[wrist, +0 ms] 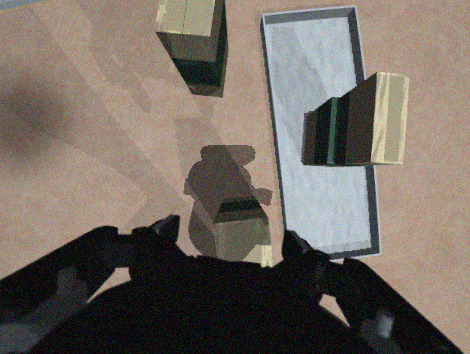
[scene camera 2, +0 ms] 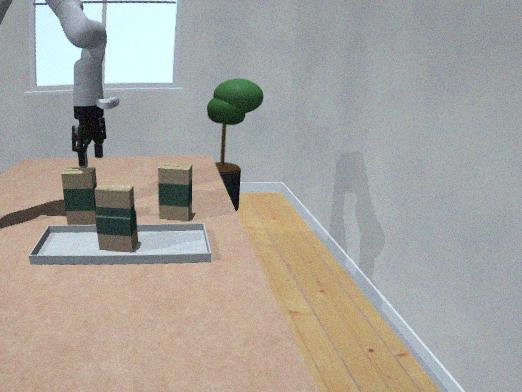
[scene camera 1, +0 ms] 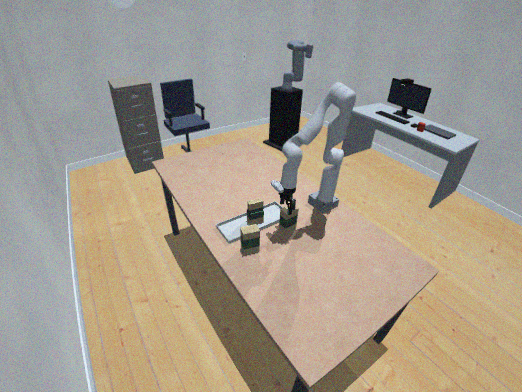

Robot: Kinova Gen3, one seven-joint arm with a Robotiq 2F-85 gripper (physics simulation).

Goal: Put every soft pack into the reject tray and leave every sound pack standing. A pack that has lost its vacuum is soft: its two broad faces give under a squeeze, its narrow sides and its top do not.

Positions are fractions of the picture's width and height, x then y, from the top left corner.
Labels:
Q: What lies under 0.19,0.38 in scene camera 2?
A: My gripper.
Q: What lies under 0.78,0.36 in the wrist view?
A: A pack.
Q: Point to a grey reject tray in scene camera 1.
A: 0.44,0.59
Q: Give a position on a pack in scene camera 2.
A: At 0.22,0.57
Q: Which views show the grey reject tray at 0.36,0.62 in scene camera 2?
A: The wrist view, scene camera 2 and scene camera 1: all of them.

